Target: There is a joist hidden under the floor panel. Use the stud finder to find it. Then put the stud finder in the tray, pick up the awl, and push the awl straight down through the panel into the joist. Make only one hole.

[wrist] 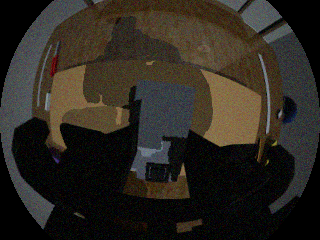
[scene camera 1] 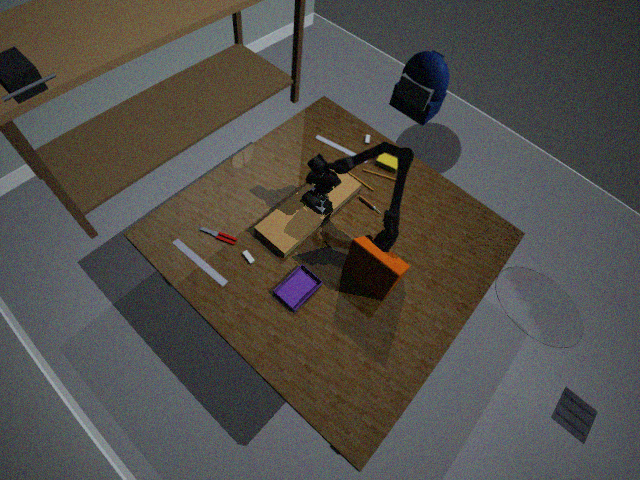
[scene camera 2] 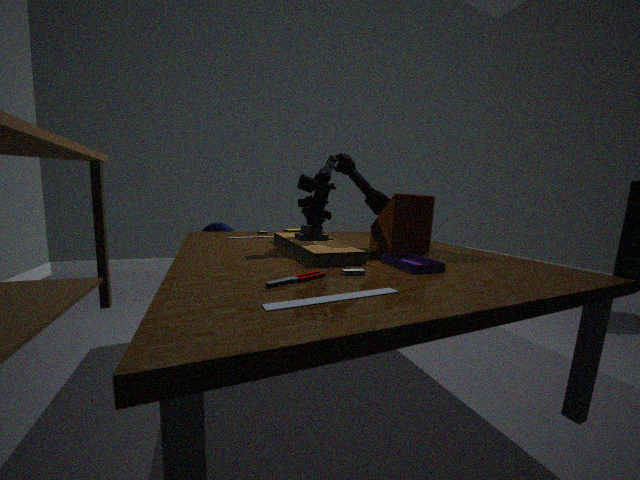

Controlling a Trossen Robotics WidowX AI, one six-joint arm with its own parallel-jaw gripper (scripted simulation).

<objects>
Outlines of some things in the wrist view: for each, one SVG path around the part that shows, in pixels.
My gripper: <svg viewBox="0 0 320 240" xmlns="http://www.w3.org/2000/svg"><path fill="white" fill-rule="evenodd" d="M12 139L17 171L33 191L55 204L43 228L53 240L267 240L299 201L295 195L273 215L269 209L284 195L295 176L295 159L281 144L271 145L267 151L268 164L263 168L255 159L259 144L219 147L189 129L183 163L191 197L149 199L123 193L136 157L139 121L107 135L96 129L61 123L59 129L67 148L60 155L60 163L56 163L45 145L51 133L47 121L36 116L15 128ZM203 220L203 225L191 227L192 231L176 233L179 223ZM113 219L119 217L147 223L147 233L127 231L123 224L117 224Z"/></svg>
A stud finder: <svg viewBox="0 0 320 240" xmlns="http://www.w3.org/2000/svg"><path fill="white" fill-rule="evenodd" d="M137 80L133 124L139 121L139 129L137 129L139 141L137 141L136 157L132 161L131 169L137 171L136 179L145 179L145 181L153 181L153 183L177 181L181 167L183 167L185 145L187 145L188 131L191 129L193 108L195 108L193 107L196 95L195 87L160 83L160 81Z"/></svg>
</objects>
